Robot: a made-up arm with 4 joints.
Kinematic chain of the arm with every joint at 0, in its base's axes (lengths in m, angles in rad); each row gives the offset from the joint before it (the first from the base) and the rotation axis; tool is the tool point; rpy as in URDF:
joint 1: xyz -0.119 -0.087 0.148 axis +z
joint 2: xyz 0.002 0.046 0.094 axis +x
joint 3: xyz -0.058 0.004 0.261 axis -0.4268 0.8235 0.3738
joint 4: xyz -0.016 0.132 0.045 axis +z
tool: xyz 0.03 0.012 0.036 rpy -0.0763 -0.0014 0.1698
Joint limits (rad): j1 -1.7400..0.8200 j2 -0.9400..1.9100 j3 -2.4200..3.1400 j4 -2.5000..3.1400
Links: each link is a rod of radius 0.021 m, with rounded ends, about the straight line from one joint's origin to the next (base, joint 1, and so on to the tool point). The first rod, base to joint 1, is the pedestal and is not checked.
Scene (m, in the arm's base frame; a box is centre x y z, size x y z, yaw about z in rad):
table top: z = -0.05
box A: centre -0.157 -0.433 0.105 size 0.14 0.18 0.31 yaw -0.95
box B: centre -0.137 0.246 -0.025 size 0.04 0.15 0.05 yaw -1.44
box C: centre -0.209 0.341 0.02 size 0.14 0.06 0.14 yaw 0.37
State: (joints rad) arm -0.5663 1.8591 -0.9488 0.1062
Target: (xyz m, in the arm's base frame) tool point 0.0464 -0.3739 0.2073
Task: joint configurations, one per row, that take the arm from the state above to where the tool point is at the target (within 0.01 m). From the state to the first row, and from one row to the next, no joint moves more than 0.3 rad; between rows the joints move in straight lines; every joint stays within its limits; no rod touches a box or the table.
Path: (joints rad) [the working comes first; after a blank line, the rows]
Joints at the target: 0.7551 1.9100 -0.5131 -1.4384
Straight joint move there: touches box A.

1: -0.2678 1.6433 -0.7939 0.0354
2: 0.0306 1.4275 -0.6390 -0.0355
3: 0.3291 1.2117 -0.4840 -0.1063
4: 0.4346 1.2691 -0.6250 0.1332
5: 0.5401 1.3264 -0.7659 0.3727
6: 0.6456 1.3838 -0.9068 0.6122
7: 0.6613 1.4589 -0.8506 0.3192
8: 0.6769 1.5341 -0.7943 0.0263
9: 0.6925 1.6093 -0.7381 -0.2667
10: 0.7082 1.6845 -0.6818 -0.5596
11: 0.7238 1.7596 -0.6256 -0.8525
12: 0.7394 1.8348 -0.5693 -1.1455
13: 0.7551 1.9100 -0.5131 -1.4384

